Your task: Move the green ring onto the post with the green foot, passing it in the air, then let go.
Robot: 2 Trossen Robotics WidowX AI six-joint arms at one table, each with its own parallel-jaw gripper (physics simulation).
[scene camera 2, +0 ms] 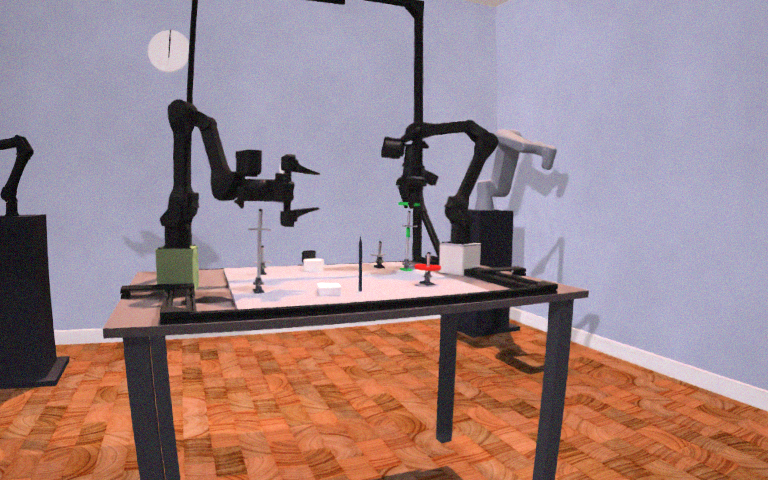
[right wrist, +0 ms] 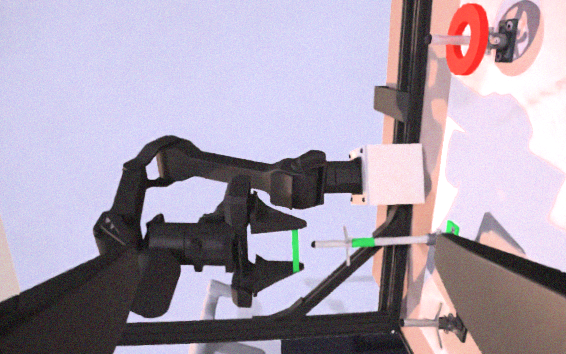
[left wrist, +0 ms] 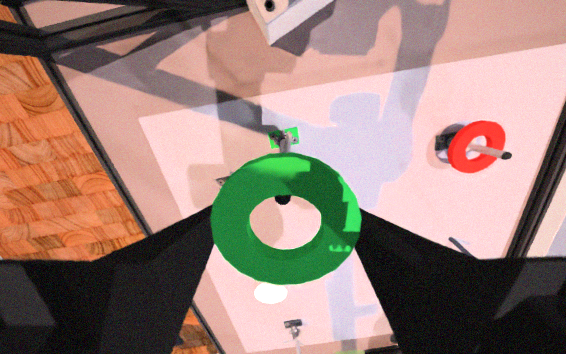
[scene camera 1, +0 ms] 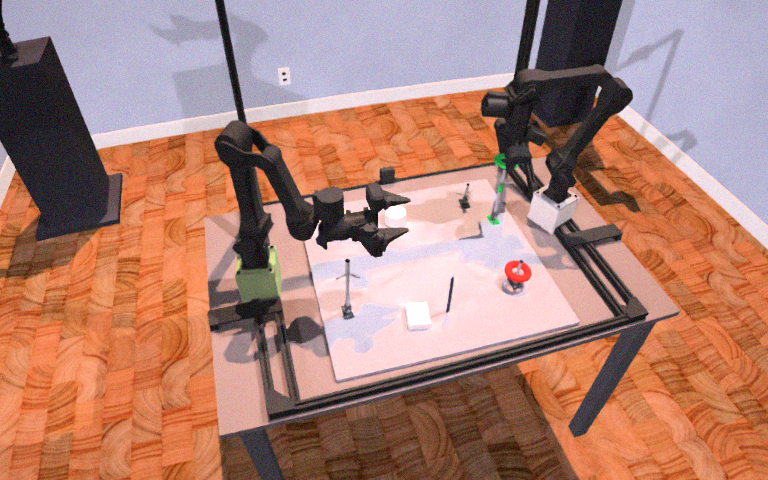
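Where they show: left gripper, fingertip midpoint: (scene camera 2: 408, 208) (right wrist: 305, 246) (left wrist: 284, 212) (scene camera 1: 504, 165); right gripper, fingertip midpoint: (scene camera 2: 319, 191) (right wrist: 289, 254) (scene camera 1: 409, 215); left arm's base, link origin: (scene camera 2: 460, 242) (right wrist: 357, 176) (scene camera 1: 556, 194); right arm's base, link origin: (scene camera 2: 177, 247) (scene camera 1: 255, 259).
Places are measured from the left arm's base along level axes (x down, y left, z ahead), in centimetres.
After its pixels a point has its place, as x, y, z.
Observation:
The green ring (scene camera 1: 500, 161) @(-13.4, -10.1, 17.2) (scene camera 2: 402, 203) @(-13.0, -9.4, 18.4) (left wrist: 285, 267) @(-13.4, -11.0, 16.8) (right wrist: 295, 250) @(-13.1, -10.0, 18.4) is between the fingers of my left gripper (scene camera 1: 508, 163) @(-11.5, -9.9, 15.1) (scene camera 2: 408, 204) @(-11.5, -9.9, 15.1) (left wrist: 284, 212) @(-11.5, -9.9, 15.1) (right wrist: 305, 246) @(-11.5, -9.9, 15.1), level above the post with the green foot (scene camera 1: 496, 206) @(3.1, -9.4, 16.0) (scene camera 2: 408, 249) @(1.9, -9.1, 15.7) (right wrist: 400, 241) @(1.3, -9.7, 16.1). The right wrist view shows a small gap between ring and post tip. In the left wrist view the dark post tip (left wrist: 283, 200) @(-10.7, -9.7, 14.9) shows through the ring's hole, near its upper edge. My right gripper (scene camera 1: 408, 215) @(-16.6, -5.0, 54.3) (scene camera 2: 319, 191) @(-16.6, -5.0, 54.3) is open and empty, away from the ring.
A red ring (scene camera 1: 508, 275) @(3.8, 11.8, 33.2) (scene camera 2: 419, 266) @(3.6, 12.0, 33.1) (left wrist: 457, 150) @(3.7, 9.6, 28.5) (right wrist: 481, 40) @(3.8, 10.9, 33.1) sits on a short post. A short post (scene camera 1: 465, 199) @(6.0, -19.7, 18.7) stands near the green-footed one. A tall post (scene camera 1: 347, 288) @(-1.9, -5.7, 72.2) (scene camera 2: 259, 249) @(-2.0, -5.7, 72.2), a black rod (scene camera 1: 450, 294) @(1.7, 8.6, 51.3) (scene camera 2: 360, 266) @(2.4, 8.6, 51.2) and a white block (scene camera 1: 417, 315) @(6.8, 5.8, 59.3) (scene camera 2: 328, 289) @(7.2, 8.1, 61.0) are farther off.

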